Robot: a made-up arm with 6 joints.
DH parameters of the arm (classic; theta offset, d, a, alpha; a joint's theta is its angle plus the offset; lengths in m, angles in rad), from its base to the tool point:
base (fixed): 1.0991 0 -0.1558 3.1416
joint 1: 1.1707 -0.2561 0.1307 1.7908
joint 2: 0 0.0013 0.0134 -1.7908
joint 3: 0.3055 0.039 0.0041 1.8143
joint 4: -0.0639 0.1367 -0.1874 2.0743
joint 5: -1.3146 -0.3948 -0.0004 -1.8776
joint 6: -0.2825 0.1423 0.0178 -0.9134
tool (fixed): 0.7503 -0.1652 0 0
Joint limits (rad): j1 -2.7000..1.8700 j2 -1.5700..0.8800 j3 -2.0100..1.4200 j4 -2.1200..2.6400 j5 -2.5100..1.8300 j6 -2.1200..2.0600
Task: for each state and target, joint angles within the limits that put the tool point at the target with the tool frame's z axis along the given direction. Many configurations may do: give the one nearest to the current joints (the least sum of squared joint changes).
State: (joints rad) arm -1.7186 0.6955 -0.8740 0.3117 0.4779 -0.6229
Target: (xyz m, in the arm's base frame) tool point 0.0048 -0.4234 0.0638 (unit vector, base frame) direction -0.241 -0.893 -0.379
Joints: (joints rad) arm -2.6169 0.0143 -1.0881 -0.1933 1.1131 0.0485
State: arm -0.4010 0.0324 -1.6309 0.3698 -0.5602 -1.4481
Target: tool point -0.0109 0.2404 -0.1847 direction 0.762 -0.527 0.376
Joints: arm 0.4491 -0.3383 -1.1445 -0.2276 -0.3569 -2.1200
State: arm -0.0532 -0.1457 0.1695 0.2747 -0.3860 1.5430
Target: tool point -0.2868 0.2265 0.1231 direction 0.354 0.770 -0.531
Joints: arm -0.6852 0.1184 0.5243 0.8191 -0.5440 1.2457
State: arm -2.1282 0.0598 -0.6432 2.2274 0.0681 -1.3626
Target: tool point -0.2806 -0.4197 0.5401 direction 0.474 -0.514 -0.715
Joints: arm -2.3390 -0.1372 -0.3718 1.9283 0.2437 -0.9482
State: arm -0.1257 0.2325 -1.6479 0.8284 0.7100 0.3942
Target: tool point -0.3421 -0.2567 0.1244 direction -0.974 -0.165 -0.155
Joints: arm 0.3628 -0.0364 -1.9560 0.5672 1.0853 0.7732
